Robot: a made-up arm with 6 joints.
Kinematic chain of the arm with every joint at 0, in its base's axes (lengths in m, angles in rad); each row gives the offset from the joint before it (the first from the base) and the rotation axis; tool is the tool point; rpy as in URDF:
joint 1: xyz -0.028 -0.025 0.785 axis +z
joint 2: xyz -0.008 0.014 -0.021 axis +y
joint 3: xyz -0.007 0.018 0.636 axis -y
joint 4: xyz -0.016 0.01 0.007 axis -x
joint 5: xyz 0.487 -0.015 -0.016 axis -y
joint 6: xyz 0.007 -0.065 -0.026 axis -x
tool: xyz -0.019 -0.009 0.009 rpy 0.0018 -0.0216 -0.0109
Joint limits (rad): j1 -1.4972..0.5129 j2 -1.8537..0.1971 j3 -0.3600..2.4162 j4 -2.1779..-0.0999 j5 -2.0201..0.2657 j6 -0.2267..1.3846
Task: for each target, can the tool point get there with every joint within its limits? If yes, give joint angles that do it. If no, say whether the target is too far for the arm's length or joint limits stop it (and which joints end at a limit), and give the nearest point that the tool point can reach.
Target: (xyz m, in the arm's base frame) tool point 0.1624 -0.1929 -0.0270
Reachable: no: joint limits stop it (at a limit: joint 1, joint 2, joint 3, joint 4, joint 5, joint 6) | nearest point -0.7119 -0.4660 0.1646 | short by 0.936 m
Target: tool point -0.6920 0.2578 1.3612
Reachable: yes | joints -0.4017 -1.3198 0.5906 -0.7556 -0.7104 1.2135
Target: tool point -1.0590 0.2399 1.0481
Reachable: yes | joints -0.2626 -1.2745 1.7577 -0.5688 -0.3815 0.8488
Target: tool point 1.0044 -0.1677 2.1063
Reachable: no: too far | nearest point 0.4579 -0.0922 1.6803 | short by 0.697 m
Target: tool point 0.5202 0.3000 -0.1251
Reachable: no: joint limits stop it (at a limit: joint 1, joint 2, joint 3, joint 4, joint 5, joint 6) | nearest point 0.0211 0.8263 0.1752 | short by 0.785 m
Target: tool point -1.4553 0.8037 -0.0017
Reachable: no: too far | nearest point -0.9194 0.4925 0.3474 | short by 0.711 m
